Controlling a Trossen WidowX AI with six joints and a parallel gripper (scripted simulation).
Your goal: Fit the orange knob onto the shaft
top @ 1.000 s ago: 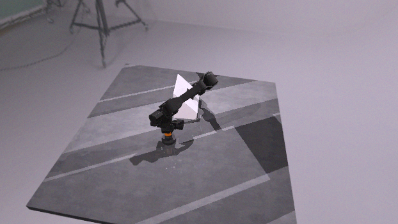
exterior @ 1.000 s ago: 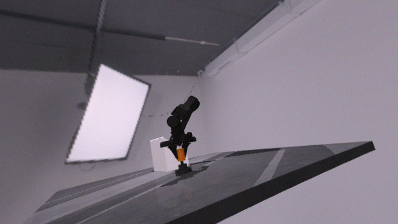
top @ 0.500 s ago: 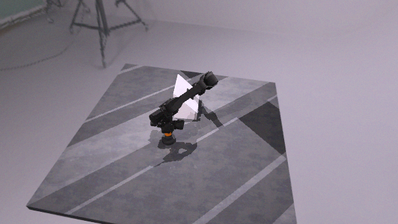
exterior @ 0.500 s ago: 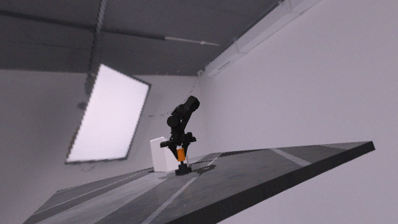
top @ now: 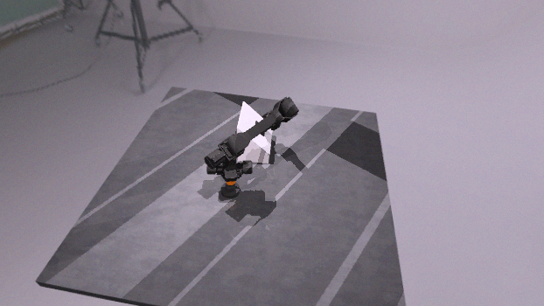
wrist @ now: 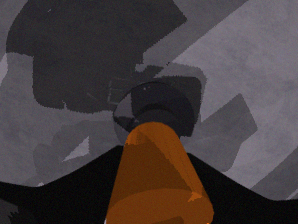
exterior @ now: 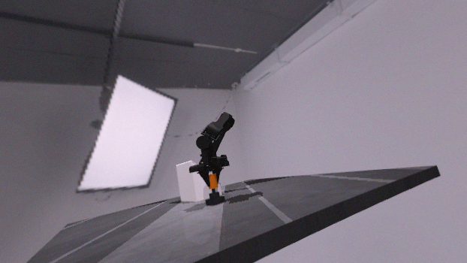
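Right now my gripper tip is 2 cm below the orange knob. Also, from my gripper tip: dark pedestal 4 cm below.
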